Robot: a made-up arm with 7 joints.
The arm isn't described. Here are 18 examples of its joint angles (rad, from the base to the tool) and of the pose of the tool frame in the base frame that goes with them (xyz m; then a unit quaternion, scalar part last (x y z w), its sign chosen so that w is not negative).
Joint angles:
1: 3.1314 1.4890 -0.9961 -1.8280 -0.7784 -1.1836 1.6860
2: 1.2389 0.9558 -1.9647 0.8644 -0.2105 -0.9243 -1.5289
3: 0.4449 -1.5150 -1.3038 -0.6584 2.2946 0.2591 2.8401
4: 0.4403 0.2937 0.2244 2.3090 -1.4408 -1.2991 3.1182
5: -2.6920 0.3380 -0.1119 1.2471 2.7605 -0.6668 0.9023
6: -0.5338 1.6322 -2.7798 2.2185 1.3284 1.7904 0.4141
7: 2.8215 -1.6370 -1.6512 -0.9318 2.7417 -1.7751 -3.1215
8: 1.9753 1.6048 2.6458 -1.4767 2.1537 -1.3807 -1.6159
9: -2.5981 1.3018 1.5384 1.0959 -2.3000 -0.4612 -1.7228
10: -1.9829 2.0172 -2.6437 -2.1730 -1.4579 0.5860 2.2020
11: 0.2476 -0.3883 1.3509 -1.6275 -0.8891 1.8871 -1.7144
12: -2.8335 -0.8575 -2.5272 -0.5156 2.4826 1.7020 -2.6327
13: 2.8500 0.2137 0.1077 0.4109 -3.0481 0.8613 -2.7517
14: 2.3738 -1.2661 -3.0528 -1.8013 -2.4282 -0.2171 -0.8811
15: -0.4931 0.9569 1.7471 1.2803 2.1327 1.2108 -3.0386
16: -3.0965 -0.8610 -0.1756 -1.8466 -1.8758 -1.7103 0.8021
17: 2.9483 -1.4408 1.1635 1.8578 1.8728 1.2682 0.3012
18: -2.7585 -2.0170 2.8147 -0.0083 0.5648 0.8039 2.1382
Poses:
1: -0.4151 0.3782 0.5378 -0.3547 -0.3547 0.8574 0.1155
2: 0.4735 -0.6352 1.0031 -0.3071 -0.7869 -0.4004 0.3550
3: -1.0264 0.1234 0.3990 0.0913 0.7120 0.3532 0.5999
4: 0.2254 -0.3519 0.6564 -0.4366 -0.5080 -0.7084 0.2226
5: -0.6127 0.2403 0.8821 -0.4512 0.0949 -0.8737 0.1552
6: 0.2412 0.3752 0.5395 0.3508 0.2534 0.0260 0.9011
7: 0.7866 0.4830 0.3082 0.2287 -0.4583 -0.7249 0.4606
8: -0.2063 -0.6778 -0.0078 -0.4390 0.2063 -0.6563 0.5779
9: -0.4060 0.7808 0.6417 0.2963 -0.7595 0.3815 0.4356
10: 0.1591 0.2692 -0.0473 -0.6450 0.0838 0.7590 0.0279
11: -0.1597 0.3613 1.0142 -0.9655 0.0181 0.2340 0.1124
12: 0.4751 -0.0599 1.1463 -0.7923 0.1780 -0.5825 0.0357
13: -0.3013 -0.0574 1.4014 -0.1336 -0.9829 -0.0073 0.1262
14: 0.2361 0.2636 1.0002 -0.4550 0.8710 0.0776 0.1684
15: 0.6438 -0.0585 0.9916 -0.8688 0.4945 0.0235 0.0123
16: 0.6297 0.1857 0.5194 0.8250 0.0856 -0.1443 0.5397
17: 0.4341 0.5214 0.4861 0.4046 0.0744 -0.3258 0.8512
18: 0.8396 -0.3610 -0.1537 -0.0443 -0.1846 -0.5751 0.7958
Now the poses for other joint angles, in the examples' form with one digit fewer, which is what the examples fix.
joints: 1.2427 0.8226 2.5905 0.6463 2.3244 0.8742 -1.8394
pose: 0.140 -0.568 1.236 -0.514 -0.784 0.068 0.341
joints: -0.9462 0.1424 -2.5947 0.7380 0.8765 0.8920 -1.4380
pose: -0.265 0.048 1.304 -0.283 0.714 -0.386 0.511
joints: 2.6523 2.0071 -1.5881 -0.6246 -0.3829 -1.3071 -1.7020
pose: -0.820 -0.051 -0.036 0.406 -0.481 0.604 0.489
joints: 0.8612 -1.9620 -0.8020 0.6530 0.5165 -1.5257 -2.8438
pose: -0.512 0.765 0.068 -0.026 0.123 -0.481 0.868
